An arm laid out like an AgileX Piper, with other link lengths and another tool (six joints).
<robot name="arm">
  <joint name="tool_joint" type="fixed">
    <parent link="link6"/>
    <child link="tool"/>
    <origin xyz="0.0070 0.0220 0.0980" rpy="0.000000 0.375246 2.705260"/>
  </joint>
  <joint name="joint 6" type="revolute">
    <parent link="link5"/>
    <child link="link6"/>
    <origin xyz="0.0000 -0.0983 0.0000" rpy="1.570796 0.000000 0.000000"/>
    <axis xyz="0 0 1"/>
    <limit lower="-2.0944" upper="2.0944"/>
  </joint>
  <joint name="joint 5" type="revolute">
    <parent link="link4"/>
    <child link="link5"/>
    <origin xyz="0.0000 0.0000 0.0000" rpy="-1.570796 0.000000 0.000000"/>
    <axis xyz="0 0 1"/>
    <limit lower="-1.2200" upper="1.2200"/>
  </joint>
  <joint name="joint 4" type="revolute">
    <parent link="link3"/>
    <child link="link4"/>
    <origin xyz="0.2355 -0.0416 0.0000" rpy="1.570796 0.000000 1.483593"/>
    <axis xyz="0 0 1"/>
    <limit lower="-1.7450" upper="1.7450"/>
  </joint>
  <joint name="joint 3" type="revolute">
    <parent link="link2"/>
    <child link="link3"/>
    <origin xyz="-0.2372 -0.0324 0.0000"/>
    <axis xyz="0 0 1"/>
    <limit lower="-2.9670" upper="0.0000"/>
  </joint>
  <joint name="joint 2" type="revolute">
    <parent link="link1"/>
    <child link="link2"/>
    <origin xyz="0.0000 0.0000 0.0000" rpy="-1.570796 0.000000 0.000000"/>
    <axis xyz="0 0 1"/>
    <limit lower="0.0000" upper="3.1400"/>
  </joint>
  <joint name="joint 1" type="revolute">
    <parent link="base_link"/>
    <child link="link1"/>
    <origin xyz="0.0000 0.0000 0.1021"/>
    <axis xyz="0 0 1"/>
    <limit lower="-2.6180" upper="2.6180"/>
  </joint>
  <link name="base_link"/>
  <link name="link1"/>
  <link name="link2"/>
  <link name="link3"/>
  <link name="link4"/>
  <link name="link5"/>
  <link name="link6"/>
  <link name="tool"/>
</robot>
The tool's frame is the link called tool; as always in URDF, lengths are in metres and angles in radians.
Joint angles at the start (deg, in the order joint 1, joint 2, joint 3, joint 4, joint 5, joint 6):
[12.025 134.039 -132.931 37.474 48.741 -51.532]
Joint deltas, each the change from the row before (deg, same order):
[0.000 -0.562 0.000 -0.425 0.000 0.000]
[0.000 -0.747 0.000 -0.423 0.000 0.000]
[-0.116 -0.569 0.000 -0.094 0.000 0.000]
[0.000 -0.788 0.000 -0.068 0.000 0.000]
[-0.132 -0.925 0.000 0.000 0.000 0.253]
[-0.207 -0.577 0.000 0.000 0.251 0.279]
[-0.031 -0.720 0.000 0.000 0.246 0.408]
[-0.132 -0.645 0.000 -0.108 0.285 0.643]
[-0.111 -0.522 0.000 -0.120 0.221 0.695]
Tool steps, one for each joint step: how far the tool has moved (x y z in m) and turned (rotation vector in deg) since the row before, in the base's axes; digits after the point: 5 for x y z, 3 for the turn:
[-0.00044 -0.00103 0.00458 -0.297 -0.638 -0.031]
[-0.00073 -0.00110 0.00634 -0.257 -0.818 -0.036]
[-0.00032 -0.00140 0.00523 0.026 -0.576 -0.125]
[-0.00116 -0.00040 0.00734 0.096 -0.785 -0.007]
[-0.00105 -0.00143 0.00882 0.347 -0.757 -0.263]
[-0.00096 -0.00182 0.00503 0.231 -0.208 -0.202]
[-0.00191 -0.00029 0.00640 0.341 -0.276 -0.093]
[-0.00149 -0.00131 0.00547 0.360 -0.055 -0.304]
[-0.00118 -0.00113 0.00443 0.374 0.044 -0.347]

